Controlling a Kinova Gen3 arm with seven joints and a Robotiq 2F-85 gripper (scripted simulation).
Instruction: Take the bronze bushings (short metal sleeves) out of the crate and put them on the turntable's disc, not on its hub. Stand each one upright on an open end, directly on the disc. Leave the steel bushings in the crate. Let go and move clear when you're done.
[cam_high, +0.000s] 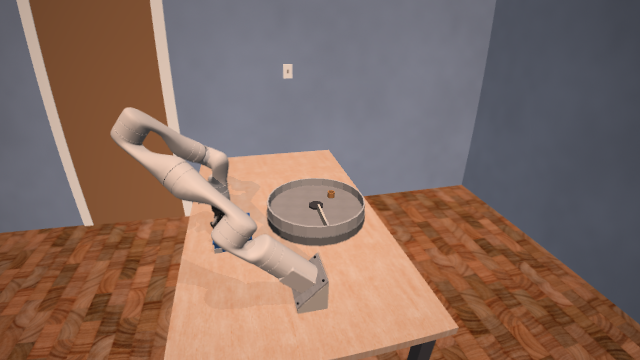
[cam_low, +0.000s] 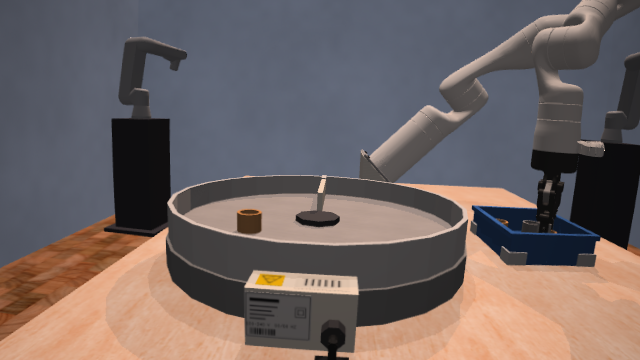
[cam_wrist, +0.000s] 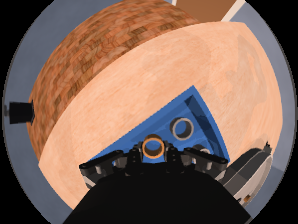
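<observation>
Now: the blue crate 30 mm to the right of my hand. Round my hand: grey turntable disc (380 mm to the right, 120 mm ahead, 20 mm above).
</observation>
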